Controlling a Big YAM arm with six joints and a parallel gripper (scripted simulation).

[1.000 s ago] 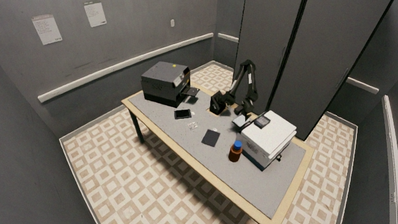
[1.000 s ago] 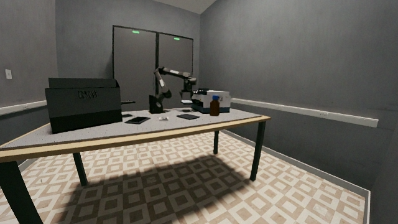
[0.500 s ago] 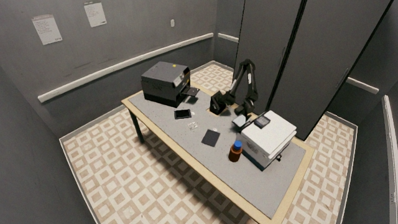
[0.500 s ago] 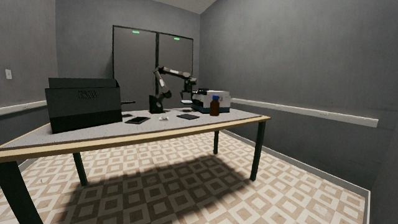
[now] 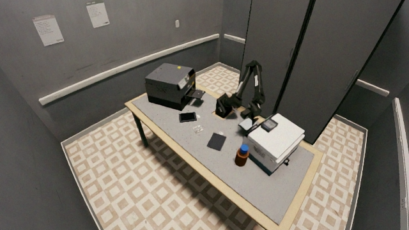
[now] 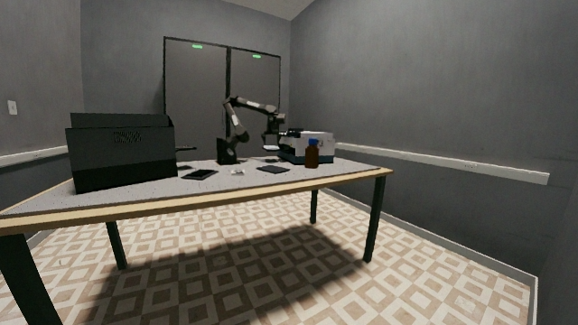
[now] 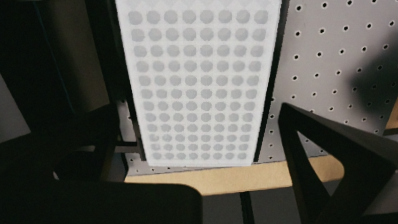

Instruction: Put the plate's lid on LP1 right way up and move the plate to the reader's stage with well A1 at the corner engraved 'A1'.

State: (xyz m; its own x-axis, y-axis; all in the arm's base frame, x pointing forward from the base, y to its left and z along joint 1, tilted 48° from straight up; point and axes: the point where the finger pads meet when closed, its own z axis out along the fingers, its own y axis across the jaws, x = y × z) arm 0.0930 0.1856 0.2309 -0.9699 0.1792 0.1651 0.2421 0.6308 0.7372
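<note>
Right now the white multi-well plate is 30 mm below my hand. Also, from my hand: LP1 label (120 mm ahead, 450 mm to the right, 130 mm below); dark flat pad (260 mm ahead, 130 mm to the right, 120 mm below); brown capped bottle (310 mm ahead, 120 mm to the left, 10 mm below).
</note>
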